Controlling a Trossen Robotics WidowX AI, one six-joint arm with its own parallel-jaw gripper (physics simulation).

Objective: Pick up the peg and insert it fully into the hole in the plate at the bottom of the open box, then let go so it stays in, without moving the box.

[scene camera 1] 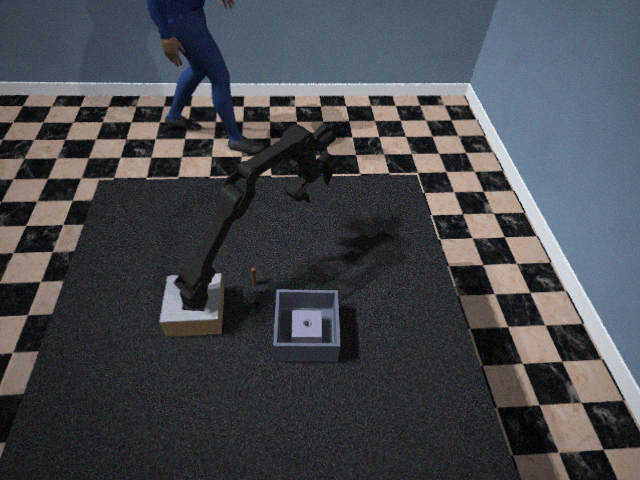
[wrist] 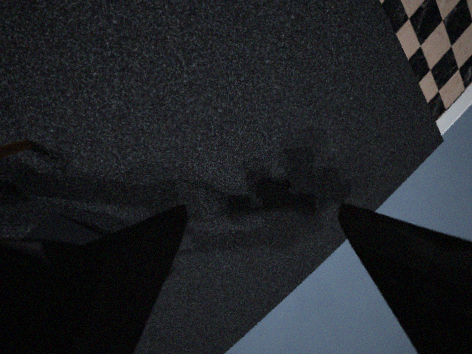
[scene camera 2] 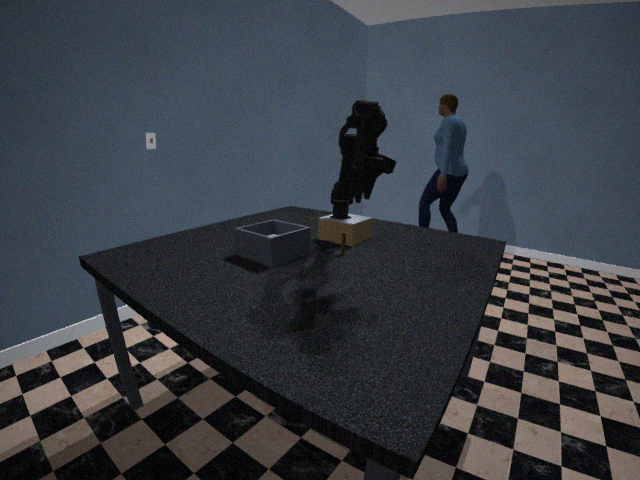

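Pixels of known places: gripper, fingertip midpoint: (scene camera 1: 317, 193) (wrist: 261, 212) (scene camera 2: 362, 201); arm's base, origin of the base link: (scene camera 1: 195, 301) (scene camera 2: 340, 217).
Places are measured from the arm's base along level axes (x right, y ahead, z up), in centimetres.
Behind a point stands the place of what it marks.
An orange-brown peg (scene camera 1: 253, 276) @(y 15.5, x -13.2, z -4.0 cm) (scene camera 2: 343, 243) @(y 16.0, x -14.3, z -4.9 cm) stands upright on the dark table between the arm's base block and the open box; part of it shows at the left edge of the wrist view (wrist: 16, 147) @(y 15.8, x -14.5, z -6.1 cm). The grey open box (scene camera 1: 306, 352) @(y 34.4, x 12.9, z -3.1 cm) (scene camera 2: 289, 248) @(y 34.7, x -6.1, z -4.4 cm) stands on the table, with a pale plate (scene camera 1: 299, 331) @(y 31.9, x 6.3, z -3.2 cm) at its bottom that has a round hole (scene camera 1: 307, 323) @(y 34.1, x 2.6, z -4.7 cm). The hole is hidden in scene camera 2. My gripper (scene camera 1: 317, 189) @(y 34.8, x -34.4, z 15.0 cm) (wrist: 261, 212) @(y 34.8, x -34.4, z 15.0 cm) is open and empty, high above the table and well away from the peg and the box. In scene camera 2 its fingertips are dark and hard to separate.
The arm rises from a wooden block (scene camera 1: 192, 327) @(y 0.0, x 6.5, z -4.1 cm) (scene camera 2: 359, 230) @(y 0.5, x -10.3, z -3.6 cm) with a white top, left of the peg in scene camera 1. The box walls stand up around the plate. The table (scene camera 1: 258, 413) @(y 22.3, x 28.8, z -9.0 cm) (scene camera 2: 403, 310) @(y 39.5, x -51.9, z -9.0 cm) has its far edge below the arm's raised part. A person (scene camera 1: 206, 62) (scene camera 2: 451, 149) is beyond the table.
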